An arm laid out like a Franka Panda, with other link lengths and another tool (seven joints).
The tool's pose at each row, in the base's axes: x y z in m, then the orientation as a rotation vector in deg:
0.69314, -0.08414, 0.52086, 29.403, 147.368, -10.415
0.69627, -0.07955, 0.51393, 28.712, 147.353, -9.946
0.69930, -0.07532, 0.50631, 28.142, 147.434, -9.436
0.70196, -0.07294, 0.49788, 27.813, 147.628, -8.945
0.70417, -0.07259, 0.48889, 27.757, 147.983, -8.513
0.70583, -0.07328, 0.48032, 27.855, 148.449, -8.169
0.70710, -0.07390, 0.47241, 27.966, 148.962, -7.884
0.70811, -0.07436, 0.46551, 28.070, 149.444, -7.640
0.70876, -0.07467, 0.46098, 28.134, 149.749, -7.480
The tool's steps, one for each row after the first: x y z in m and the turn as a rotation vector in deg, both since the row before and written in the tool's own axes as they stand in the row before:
0.00248, 0.00566, 0.00638, -0.484, -0.115, -0.382
0.00277, 0.00527, 0.00705, -0.476, 0.009, -0.310
0.00287, 0.00339, 0.00800, -0.398, 0.166, -0.168
0.00285, 0.00130, 0.00872, -0.280, 0.370, -0.020
0.00271, 0.00008, 0.00833, -0.172, 0.500, 0.050
0.00265, -0.00003, 0.00758, -0.121, 0.543, 0.040
0.00236, 0.00000, 0.00658, -0.096, 0.509, 0.032
0.00152, -0.00002, 0.00433, -0.065, 0.322, 0.020

